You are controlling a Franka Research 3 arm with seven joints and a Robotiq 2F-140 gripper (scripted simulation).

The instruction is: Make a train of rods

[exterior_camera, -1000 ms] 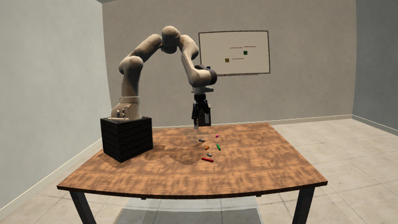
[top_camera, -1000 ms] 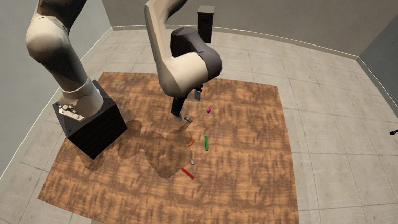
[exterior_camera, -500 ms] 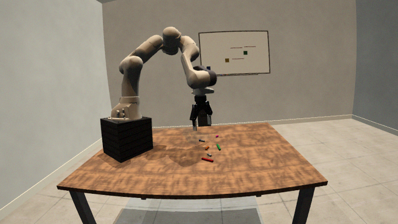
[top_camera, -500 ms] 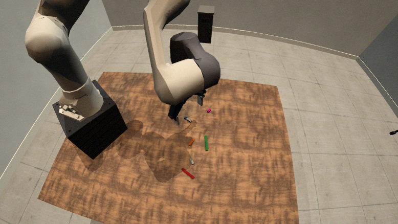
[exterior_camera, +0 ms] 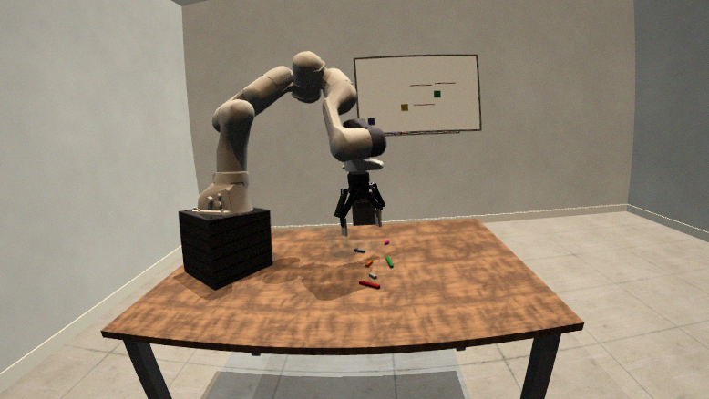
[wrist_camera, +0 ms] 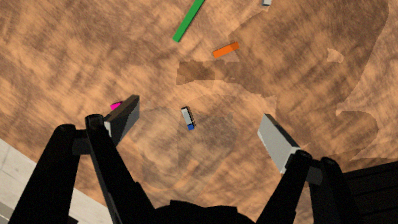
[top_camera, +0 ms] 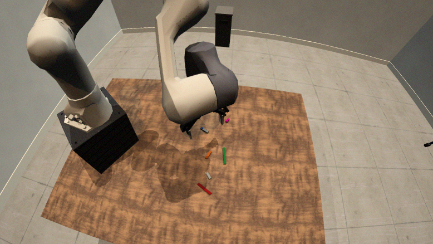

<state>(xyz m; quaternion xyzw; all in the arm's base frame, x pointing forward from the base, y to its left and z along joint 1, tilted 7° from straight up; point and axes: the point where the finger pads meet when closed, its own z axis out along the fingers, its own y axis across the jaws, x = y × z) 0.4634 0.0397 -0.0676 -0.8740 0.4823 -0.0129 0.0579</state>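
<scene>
Now: the orange rod 2 cm ahead of my hand, 8 cm to the right of it and 11 cm below it. The rest, counted from my hand: magenta rod: 10 cm ahead, 12 cm to the left, 11 cm below; then green rod: 9 cm ahead, 7 cm to the right, 11 cm below; then blue rod: 3 cm behind, 6 cm to the left, 11 cm below.
</scene>
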